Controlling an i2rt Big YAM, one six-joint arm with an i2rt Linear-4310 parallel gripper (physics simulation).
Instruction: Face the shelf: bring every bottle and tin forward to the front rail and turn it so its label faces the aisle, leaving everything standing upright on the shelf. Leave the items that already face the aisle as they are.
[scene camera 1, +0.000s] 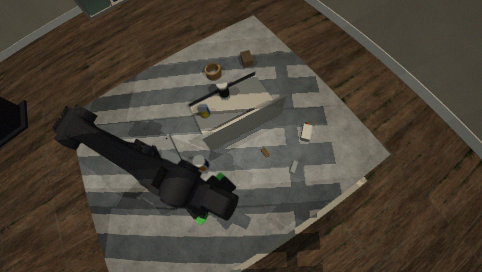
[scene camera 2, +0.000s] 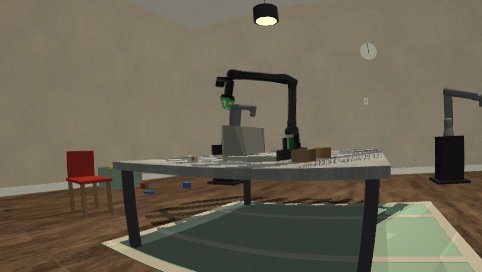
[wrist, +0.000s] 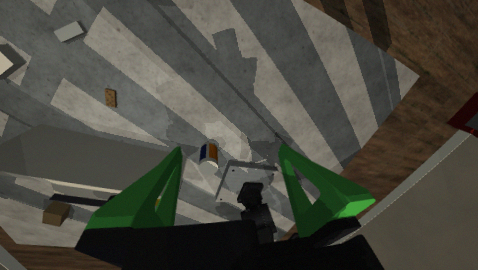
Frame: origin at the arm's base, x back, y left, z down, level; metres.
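Seen in the pictures: gripper, fingertip midpoint: (scene camera 2: 226, 109) (wrist: 232, 149); arm's base, link origin: (wrist: 249, 191).
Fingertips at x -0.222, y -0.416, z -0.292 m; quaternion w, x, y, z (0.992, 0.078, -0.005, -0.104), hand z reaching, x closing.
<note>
Pixels of each thing's middle, then the offset from my fingertips to it. "spot": a spot on its surface instead.
- shelf's grey back panel, surface spot: (wrist: 90, 155) (scene camera 2: 241, 143) spot: dx -0.305, dy +0.255, dz +0.237 m
- black front rail, surface spot: (wrist: 75, 200) (scene camera 1: 243, 78) spot: dx -0.437, dy +0.534, dz +0.282 m
- black bottle with a white cap, body centre: (scene camera 1: 223, 89) dx -0.294, dy +0.518, dz +0.248 m
- bottle, surface spot: (scene camera 2: 288, 143) spot: dx -0.320, dy +0.527, dz +0.244 m
- blue-and-yellow tin, body centre: (scene camera 1: 203, 110) dx -0.140, dy +0.475, dz +0.262 m
- blue-and-orange tin with a white top, body centre: (wrist: 208, 157) (scene camera 1: 201, 163) dx +0.014, dy +0.237, dz +0.271 m
- brown ring, body centre: (scene camera 2: 322, 152) (scene camera 1: 213, 71) dx -0.326, dy +0.706, dz +0.295 m
- brown block, body centre: (scene camera 2: 303, 155) (scene camera 1: 246, 59) (wrist: 56, 213) dx -0.545, dy +0.659, dz +0.295 m
- domino-like piece, body centre: (wrist: 110, 98) (scene camera 1: 265, 152) dx -0.279, dy +0.114, dz +0.317 m
- grey block, body centre: (wrist: 70, 32) (scene camera 1: 293, 166) dx -0.347, dy -0.028, dz +0.315 m
- white box, body centre: (scene camera 1: 306, 130) dx -0.519, dy +0.079, dz +0.306 m
The shelf's grey back panel (scene camera 1: 245, 125) (wrist: 90, 155) (scene camera 2: 242, 142) stands behind its low board, with the black front rail (scene camera 1: 242, 80) (wrist: 75, 200) opposite. A black bottle with a white cap (scene camera 1: 223, 90) stands upright by the rail; in the scene camera 2 view the bottle (scene camera 2: 288, 143) shows green and white. A blue-and-yellow tin (scene camera 1: 204, 110) stands upright near the shelf's left end. A blue-and-orange tin with a white top (scene camera 1: 201, 163) (wrist: 208, 153) stands off the shelf, on the table. My gripper (scene camera 1: 210, 198) (scene camera 2: 227, 103) (wrist: 232, 149) is open and empty, high above the table beside that tin.
A brown ring (scene camera 1: 213, 76) and a brown block (scene camera 1: 246, 58) (wrist: 56, 213) lie beyond the rail. Behind the panel lie a domino-like piece (scene camera 1: 265, 151) (wrist: 111, 98), a grey block (scene camera 1: 294, 166) (wrist: 69, 31) and a white box (scene camera 1: 306, 132). The arm's base (wrist: 255, 210) is near the blue-and-orange tin.
</note>
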